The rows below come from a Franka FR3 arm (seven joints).
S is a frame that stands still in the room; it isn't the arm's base.
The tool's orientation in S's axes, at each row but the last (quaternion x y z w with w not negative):
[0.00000, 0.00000, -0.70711, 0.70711]
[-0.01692, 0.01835, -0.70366, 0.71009]
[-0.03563, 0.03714, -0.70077, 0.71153]
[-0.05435, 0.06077, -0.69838, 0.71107]
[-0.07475, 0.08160, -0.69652, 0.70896]
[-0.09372, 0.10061, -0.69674, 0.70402]
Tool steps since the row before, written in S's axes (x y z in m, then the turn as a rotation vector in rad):
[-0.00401, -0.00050, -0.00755, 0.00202, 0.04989, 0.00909]
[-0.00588, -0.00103, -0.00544, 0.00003, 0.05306, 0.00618]
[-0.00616, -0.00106, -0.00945, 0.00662, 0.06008, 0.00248]
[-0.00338, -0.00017, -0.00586, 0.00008, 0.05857, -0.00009]
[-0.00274, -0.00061, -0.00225, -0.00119, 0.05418, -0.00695]
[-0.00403, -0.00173, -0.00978, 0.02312, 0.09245, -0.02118]
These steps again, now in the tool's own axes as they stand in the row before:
[0.00050, -0.00401, -0.00755, -0.04989, 0.00202, 0.00909]
[0.00099, -0.00561, -0.00572, -0.05307, 0.00021, 0.00608]
[0.00099, -0.00517, -0.01003, -0.05998, 0.00725, 0.00307]
[0.00017, -0.00239, -0.00633, -0.05856, 0.00118, -0.00052]
[0.00059, -0.00219, -0.00279, -0.05411, 0.00137, -0.00746]
[0.00180, -0.00124, -0.01049, -0.09200, 0.02908, -0.01485]

